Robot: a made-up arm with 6 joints. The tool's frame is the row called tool.
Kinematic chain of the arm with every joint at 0, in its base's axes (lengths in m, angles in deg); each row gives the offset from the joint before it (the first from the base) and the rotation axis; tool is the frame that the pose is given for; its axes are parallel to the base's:
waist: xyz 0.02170 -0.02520 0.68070 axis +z
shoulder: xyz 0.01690 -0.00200 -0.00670 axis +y
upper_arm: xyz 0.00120 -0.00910 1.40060 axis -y
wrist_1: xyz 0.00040 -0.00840 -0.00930 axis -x
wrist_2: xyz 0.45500 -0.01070 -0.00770 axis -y
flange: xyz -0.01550 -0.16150 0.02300 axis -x
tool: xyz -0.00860 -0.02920 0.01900
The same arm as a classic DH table. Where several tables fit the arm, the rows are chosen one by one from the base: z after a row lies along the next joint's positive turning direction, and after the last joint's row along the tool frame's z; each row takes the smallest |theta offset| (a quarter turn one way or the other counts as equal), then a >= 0, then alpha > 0; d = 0 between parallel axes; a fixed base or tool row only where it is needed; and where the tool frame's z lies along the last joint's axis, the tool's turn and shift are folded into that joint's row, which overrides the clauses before.
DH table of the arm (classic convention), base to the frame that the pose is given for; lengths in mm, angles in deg. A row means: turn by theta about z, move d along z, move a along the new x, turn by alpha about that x. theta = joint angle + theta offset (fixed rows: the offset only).
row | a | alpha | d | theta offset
base (fixed) | 33.3 | 0 | 0 | -49.27
waist | 16.9 | -90 | 674 | 49.27
shoulder | 1400.6 | 180 | 0 | -89.95
upper_arm | -9.3 | -90 | 19.5 | 0.05
wrist_1 | -7.7 | 90 | -455.4 | 0
wrist_2 | 23 | -90 | 172.2 | 0
flange | 29.2 | -90 | 24.1 | -90
tool (fixed) | 0 | 0 | 19 | 90

